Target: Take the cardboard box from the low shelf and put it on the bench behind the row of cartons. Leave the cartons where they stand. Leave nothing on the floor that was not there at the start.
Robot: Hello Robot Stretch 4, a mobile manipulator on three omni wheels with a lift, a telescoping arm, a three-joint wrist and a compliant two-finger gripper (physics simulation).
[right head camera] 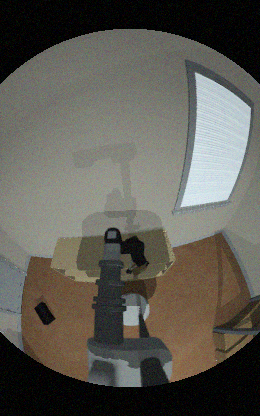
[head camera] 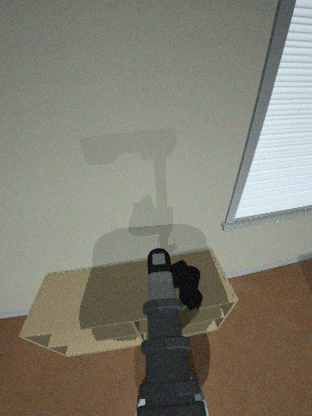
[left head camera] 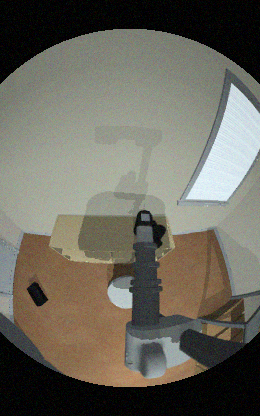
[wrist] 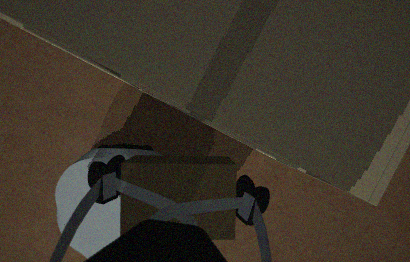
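Where they show: gripper, fingertip midpoint: (right head camera: pixel 137 268) (head camera: pixel 184 314) (wrist: pixel 181 181); robot's base at its link origin: (right head camera: pixel 131 308) (left head camera: pixel 124 290).
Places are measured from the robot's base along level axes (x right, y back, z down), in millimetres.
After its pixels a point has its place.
The brown cardboard box (wrist: pixel 200 175) @(x 93, y -341, z -835 mm) is between the two fingers in the wrist view, its sides close against the pads. My gripper (wrist: pixel 181 181) @(x 87, y -320, z -789 mm) is shut on it. Behind the box, the wrist view shows floor and the front edge of the low wooden shelf unit (head camera: pixel 60 297) @(x -630, y -517, z -583 mm) (left head camera: pixel 67 230) @(x -615, y -514, z -583 mm) (right head camera: pixel 65 252) @(x -629, y -507, z -583 mm) (wrist: pixel 310 100) @(x 221, y -517, z -583 mm), which stands against the wall. The head views show the dark wrist (head camera: pixel 187 285) @(x 73, y -295, z -1100 mm) (left head camera: pixel 157 234) @(x 75, y -298, z -1109 mm) (right head camera: pixel 135 251) @(x 79, y -296, z -1105 mm) over the right part of this unit; the arm and wrist hide the box there. The row of cartons does not show, and I cannot make out the bench for certain.
My pale round base (left head camera: pixel 120 292) @(x -55, y 10, z -187 mm) (right head camera: pixel 135 311) @(x 55, y 29, z -187 mm) (wrist: pixel 85 200) is on the floor in front of the unit. A small black object (left head camera: pixel 37 294) @(x -1246, y 365, z 24 mm) (right head camera: pixel 44 313) @(x -1255, y 365, z 23 mm) lies on the floor at left. Part of a wooden structure (left head camera: pixel 238 312) @(x 1756, y 791, z -243 mm) stands at lower right. A window (head camera: pixel 280 110) @(x 603, y -844, z -1456 mm) is in the wall.
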